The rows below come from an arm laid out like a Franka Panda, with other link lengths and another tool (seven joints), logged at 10 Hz.
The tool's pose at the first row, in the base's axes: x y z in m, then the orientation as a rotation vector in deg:
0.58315 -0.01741 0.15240 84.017 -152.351 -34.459
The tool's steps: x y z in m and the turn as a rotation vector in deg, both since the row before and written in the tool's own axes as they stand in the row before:
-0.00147 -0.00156 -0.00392 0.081 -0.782 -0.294
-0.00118 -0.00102 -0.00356 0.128 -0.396 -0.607
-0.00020 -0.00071 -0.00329 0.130 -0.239 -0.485
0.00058 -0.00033 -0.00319 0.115 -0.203 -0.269
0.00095 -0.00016 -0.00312 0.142 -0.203 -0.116
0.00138 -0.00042 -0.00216 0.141 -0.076 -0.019
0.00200 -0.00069 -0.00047 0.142 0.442 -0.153
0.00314 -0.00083 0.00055 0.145 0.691 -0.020
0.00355 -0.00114 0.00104 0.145 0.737 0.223
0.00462 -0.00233 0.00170 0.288 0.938 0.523
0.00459 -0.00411 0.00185 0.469 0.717 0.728
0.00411 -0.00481 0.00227 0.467 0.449 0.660
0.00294 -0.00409 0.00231 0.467 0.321 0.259
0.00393 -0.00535 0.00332 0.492 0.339 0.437
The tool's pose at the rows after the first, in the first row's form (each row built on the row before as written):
0.58609 -0.01817 0.15568 84.526 -152.822 -35.081
0.58833 -0.01883 0.15879 85.459 -152.856 -35.318
0.58970 -0.02007 0.16161 86.205 -152.842 -35.402
0.59031 -0.02175 0.16433 86.637 -152.915 -35.460
0.59056 -0.02364 0.16698 86.857 -153.097 -35.477
0.59060 -0.02569 0.16857 86.925 -153.243 -35.373
0.59020 -0.02781 0.16840 87.132 -152.932 -34.795
0.58912 -0.03061 0.16705 87.120 -152.519 -33.979
0.58799 -0.03376 0.16511 86.755 -152.214 -33.112
0.58713 -0.03817 0.16204 85.977 -152.034 -31.874
0.58768 -0.04340 0.15833 84.983 -152.251 -30.602
0.58892 -0.04852 0.15415 84.116 -152.614 -29.577
0.59015 -0.05237 0.15036 83.829 -152.827 -28.692
0.59165 -0.05745 0.14516 83.293 -153.143 -27.748

